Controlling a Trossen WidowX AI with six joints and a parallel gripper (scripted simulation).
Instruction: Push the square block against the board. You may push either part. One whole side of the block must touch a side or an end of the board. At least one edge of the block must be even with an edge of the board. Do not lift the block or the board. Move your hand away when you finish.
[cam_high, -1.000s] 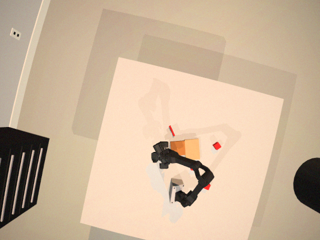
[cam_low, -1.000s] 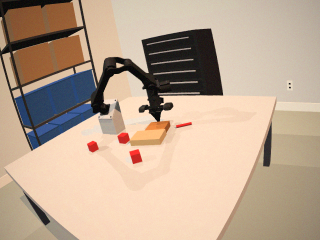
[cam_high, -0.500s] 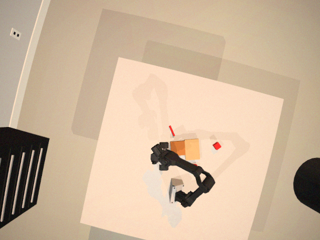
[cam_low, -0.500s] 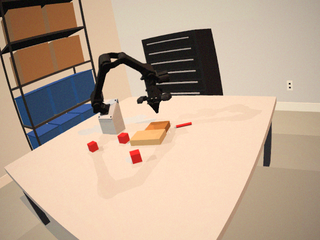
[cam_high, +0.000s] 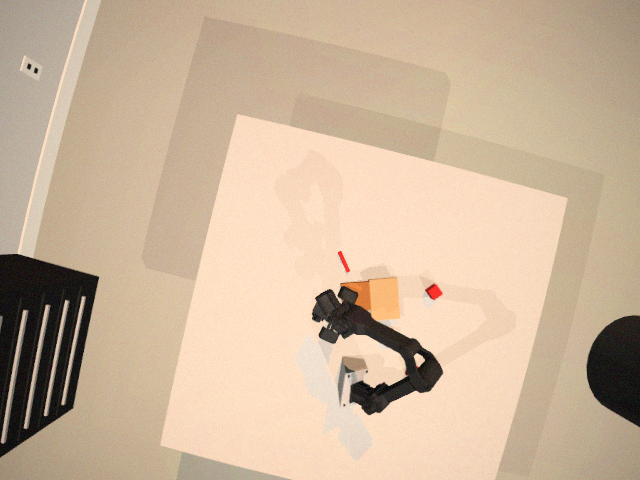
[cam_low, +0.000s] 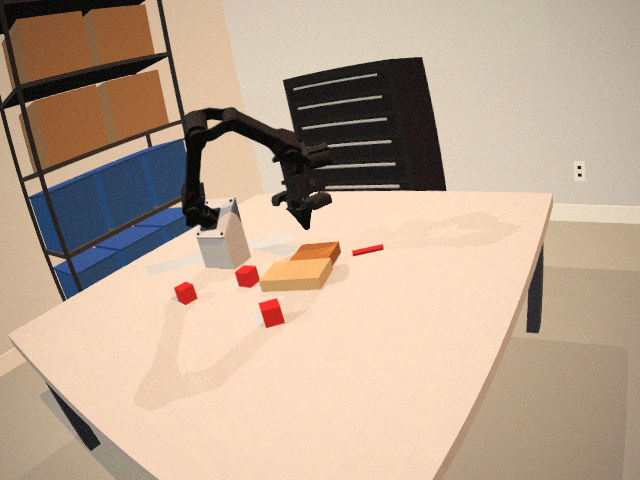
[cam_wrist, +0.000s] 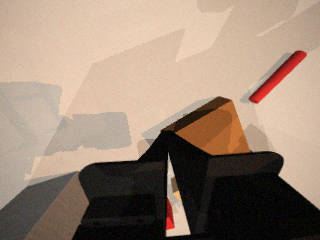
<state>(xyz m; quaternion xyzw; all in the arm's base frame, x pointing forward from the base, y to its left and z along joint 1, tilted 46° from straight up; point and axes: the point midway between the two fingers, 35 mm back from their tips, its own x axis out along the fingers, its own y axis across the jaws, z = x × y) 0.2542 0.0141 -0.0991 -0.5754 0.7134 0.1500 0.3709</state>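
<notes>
Now: the orange square block 7 cm to the right of my gripper tip, 5 cm below it and 5 cm ahead of it. The rest, counted from my gripper tip: thin red stick 17 cm ahead, 6 cm below, 1 cm to the right; tan board 17 cm to the right, 5 cm below, 5 cm ahead.
</notes>
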